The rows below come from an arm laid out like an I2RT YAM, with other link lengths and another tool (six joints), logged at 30 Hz.
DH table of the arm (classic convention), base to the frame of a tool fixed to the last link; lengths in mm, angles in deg. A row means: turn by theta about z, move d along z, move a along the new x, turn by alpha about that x. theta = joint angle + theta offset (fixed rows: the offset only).
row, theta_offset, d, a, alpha
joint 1, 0.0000, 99.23, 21.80, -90.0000
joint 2, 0.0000, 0.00, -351.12, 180.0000
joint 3, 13.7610, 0.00, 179.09, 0.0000
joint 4, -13.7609, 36.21, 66.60, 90.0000
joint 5, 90.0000, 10.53, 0.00, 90.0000
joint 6, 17.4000, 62.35, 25.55, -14.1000
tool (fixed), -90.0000, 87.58, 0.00, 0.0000
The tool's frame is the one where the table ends.
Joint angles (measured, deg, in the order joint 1, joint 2, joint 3, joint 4, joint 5, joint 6), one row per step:
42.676, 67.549, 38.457, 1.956, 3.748, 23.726
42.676, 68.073, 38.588, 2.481, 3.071, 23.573
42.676, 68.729, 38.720, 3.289, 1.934, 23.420
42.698, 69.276, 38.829, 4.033, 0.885, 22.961
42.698, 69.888, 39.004, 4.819, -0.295, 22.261
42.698, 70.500, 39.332, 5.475, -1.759, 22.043
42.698, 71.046, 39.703, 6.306, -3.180, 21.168
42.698, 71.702, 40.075, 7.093, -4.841, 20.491
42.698, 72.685, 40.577, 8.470, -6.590, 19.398
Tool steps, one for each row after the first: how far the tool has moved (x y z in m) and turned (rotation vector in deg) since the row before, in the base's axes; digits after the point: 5 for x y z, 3 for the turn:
0.00117, 0.00332, 0.00036, 0.210, 0.026, 0.672
0.00115, 0.00490, 0.00066, 0.465, 0.052, 1.083
0.00097, 0.00432, 0.00077, 0.243, -0.177, 1.165
0.00121, 0.00470, 0.00106, 0.156, -0.326, 1.368
0.00063, 0.00554, 0.00153, 0.580, 0.024, 1.412
0.00121, 0.00541, 0.00266, 0.337, -0.633, 1.658
0.00077, 0.00600, 0.00209, 0.434, -0.348, 1.791
0.00263, 0.00770, 0.00339, 0.476, -0.928, 2.041

